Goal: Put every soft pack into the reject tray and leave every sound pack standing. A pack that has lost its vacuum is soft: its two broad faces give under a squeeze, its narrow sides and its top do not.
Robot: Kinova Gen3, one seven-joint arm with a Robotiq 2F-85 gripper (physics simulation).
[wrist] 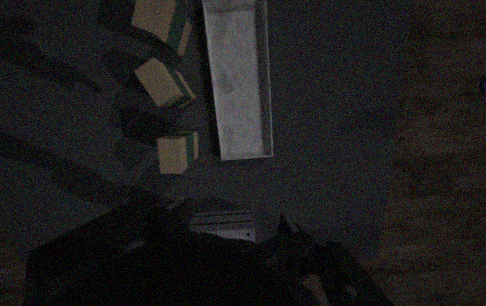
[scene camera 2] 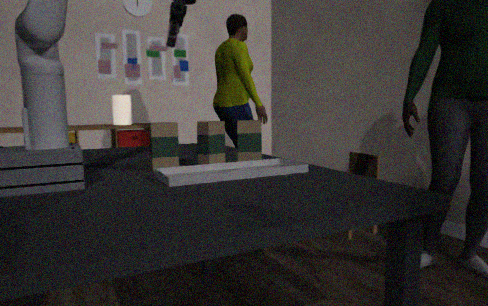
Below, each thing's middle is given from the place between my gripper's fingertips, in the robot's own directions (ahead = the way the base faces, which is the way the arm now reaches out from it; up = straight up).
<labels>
I see the pale reject tray (scene camera 2: 206,173) 34 cm below my hand, 16 cm ahead of it and 1 cm to the left of it.
</labels>
